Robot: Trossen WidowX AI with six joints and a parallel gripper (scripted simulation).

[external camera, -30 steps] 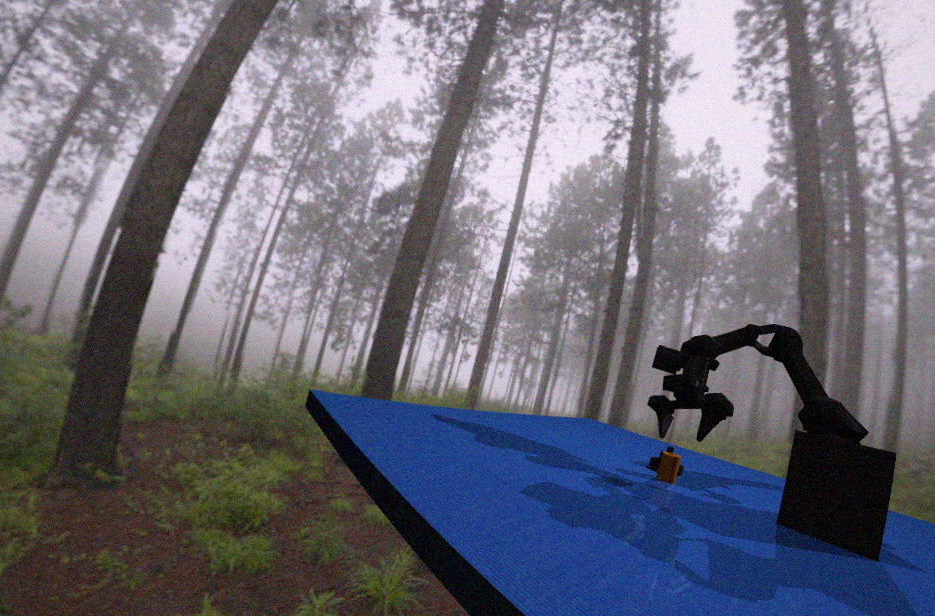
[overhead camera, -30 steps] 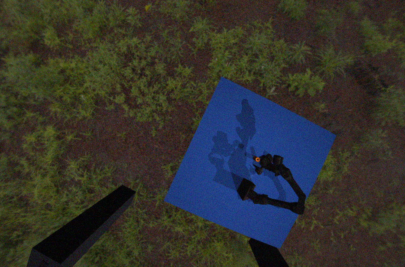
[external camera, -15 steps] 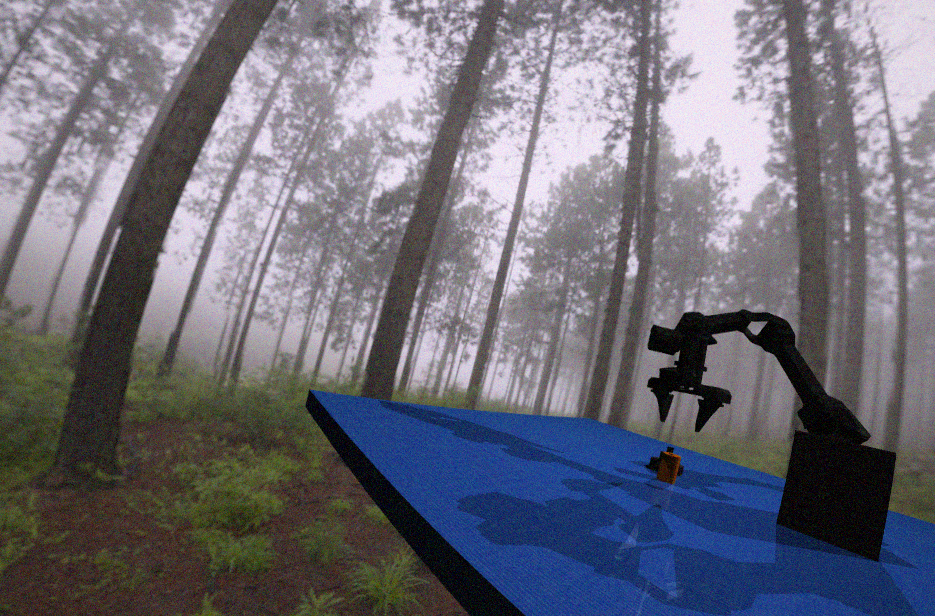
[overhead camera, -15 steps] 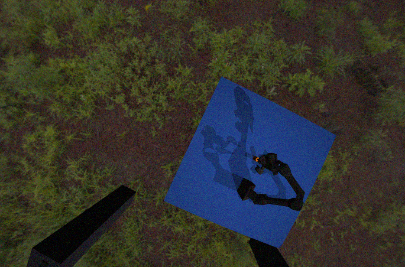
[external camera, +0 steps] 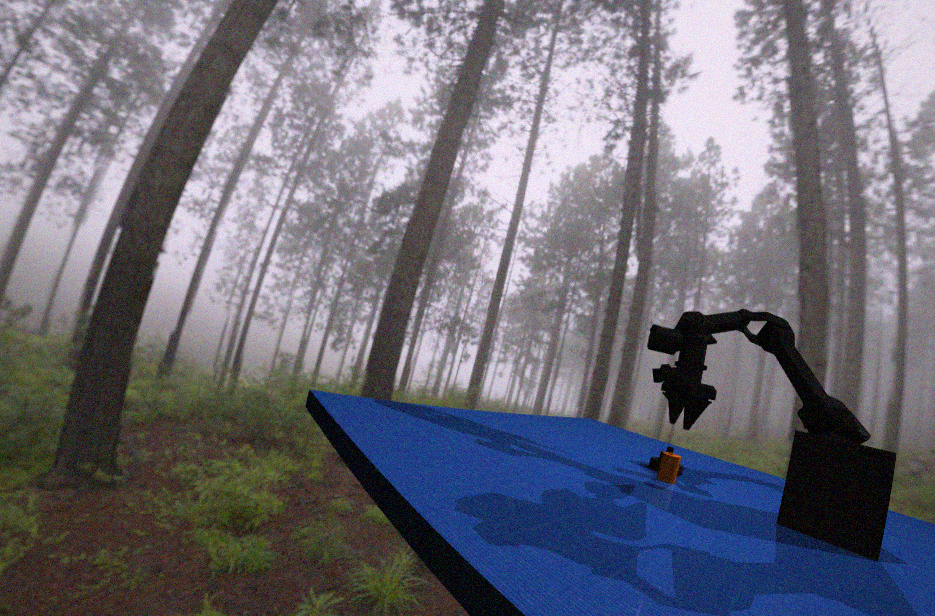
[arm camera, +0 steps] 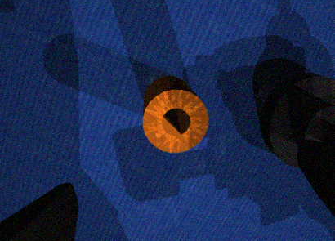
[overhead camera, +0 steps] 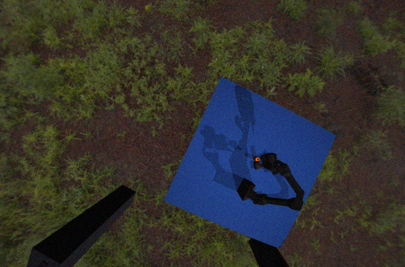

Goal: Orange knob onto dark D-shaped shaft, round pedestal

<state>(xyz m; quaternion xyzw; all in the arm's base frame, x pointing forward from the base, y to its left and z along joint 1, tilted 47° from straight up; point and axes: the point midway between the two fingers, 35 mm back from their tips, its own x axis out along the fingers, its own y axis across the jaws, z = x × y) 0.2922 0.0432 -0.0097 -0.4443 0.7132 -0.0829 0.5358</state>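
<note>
The orange knob lies 100 mm below my gripper tip. From my gripper tip the other things lie so: dark round pedestal (40 mm ahead, 120 mm to the right, 90 mm below).
</note>
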